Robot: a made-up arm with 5 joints.
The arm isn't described. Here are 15 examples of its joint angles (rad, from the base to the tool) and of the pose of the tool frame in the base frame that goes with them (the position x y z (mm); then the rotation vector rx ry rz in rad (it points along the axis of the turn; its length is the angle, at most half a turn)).
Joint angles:
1: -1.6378 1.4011 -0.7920 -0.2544 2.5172
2: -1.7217 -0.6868 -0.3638 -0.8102 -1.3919
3: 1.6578 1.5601 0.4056 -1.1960 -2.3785
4: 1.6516 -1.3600 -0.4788 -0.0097 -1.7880
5: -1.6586 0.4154 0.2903 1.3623 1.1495
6: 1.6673 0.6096 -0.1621 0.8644 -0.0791
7: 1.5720 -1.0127 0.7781 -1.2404 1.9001
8: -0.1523 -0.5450 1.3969 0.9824 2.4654
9: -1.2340 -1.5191 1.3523 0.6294 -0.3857
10: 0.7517 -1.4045 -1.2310 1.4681 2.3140
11: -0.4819 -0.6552 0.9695 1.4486 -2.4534
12: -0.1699 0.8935 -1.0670 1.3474 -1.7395
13: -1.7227 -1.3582 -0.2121 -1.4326 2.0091
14: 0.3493 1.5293 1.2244 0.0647 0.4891
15: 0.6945 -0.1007 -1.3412 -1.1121 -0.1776
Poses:
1: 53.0 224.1 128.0 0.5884 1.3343 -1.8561
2: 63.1 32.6 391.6 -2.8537 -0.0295 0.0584
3: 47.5 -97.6 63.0 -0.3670 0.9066 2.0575
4: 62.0 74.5 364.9 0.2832 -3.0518 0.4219
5: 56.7 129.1 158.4 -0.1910 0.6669 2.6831
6: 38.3 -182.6 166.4 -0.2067 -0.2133 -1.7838
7: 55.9 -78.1 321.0 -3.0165 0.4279 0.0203
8: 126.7 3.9 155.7 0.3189 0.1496 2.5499
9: 99.5 89.0 220.8 0.8412 -0.7629 0.7144
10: -17.2 65.9 311.7 -2.8161 -0.1756 0.3961
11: 141.5 34.8 196.0 -0.2283 0.0180 -2.0130
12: 266.3 29.0 209.9 0.3678 -0.2472 -1.5950
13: 80.1 -78.6 333.3 -0.2534 -2.1219 -1.7916
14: 33.2 4.1 131.9 0.4801 1.1520 0.0790
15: 67.9 -12.8 390.5 0.5119 2.1465 -0.5250
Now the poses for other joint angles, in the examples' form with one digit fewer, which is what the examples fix.
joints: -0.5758 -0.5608 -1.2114 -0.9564 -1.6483
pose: 19 -35 378 -1.866 0.866 -0.715
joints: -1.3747 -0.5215 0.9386 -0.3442 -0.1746
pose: 96 141 230 1.125 -1.094 0.919
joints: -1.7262 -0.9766 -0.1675 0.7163 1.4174
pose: 59 60 360 0.466 -2.580 1.685
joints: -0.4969 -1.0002 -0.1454 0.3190 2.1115
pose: 107 18 373 -1.938 -1.947 1.027
